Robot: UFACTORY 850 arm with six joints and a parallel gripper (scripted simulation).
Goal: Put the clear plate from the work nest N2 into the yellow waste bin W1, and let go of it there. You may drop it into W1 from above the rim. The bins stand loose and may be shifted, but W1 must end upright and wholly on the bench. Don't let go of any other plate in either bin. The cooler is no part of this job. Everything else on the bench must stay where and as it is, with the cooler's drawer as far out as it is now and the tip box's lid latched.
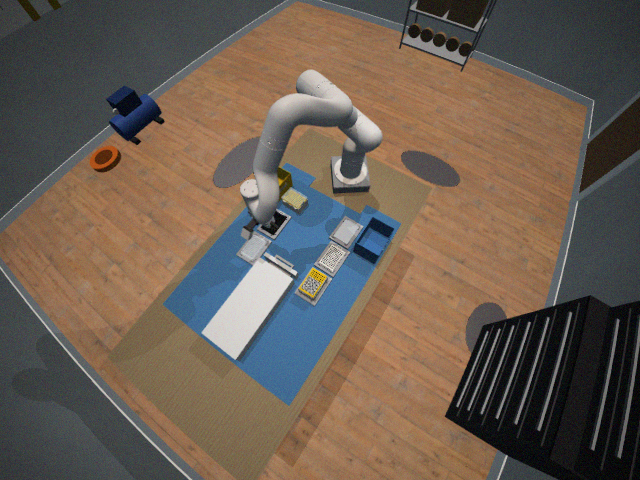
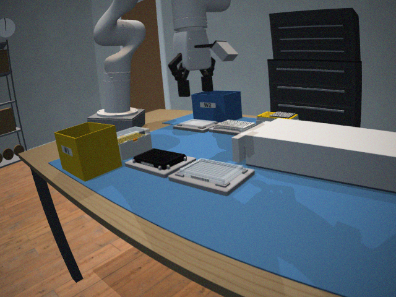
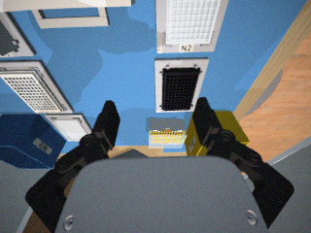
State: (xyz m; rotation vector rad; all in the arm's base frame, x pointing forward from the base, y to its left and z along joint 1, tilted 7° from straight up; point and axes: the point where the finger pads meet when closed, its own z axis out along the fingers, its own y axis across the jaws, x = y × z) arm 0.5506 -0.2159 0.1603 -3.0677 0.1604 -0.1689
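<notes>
Now: the clear plate 17 cm below my hand, 7 cm to the right of it and 7 cm ahead of it. Also, from my hand: black plate (17 cm below, 11 cm behind, 5 cm to the right); then tip box (27 cm behind, 15 cm below); then grey work nest (19 cm below, 7 cm to the right, 7 cm ahead).
</notes>
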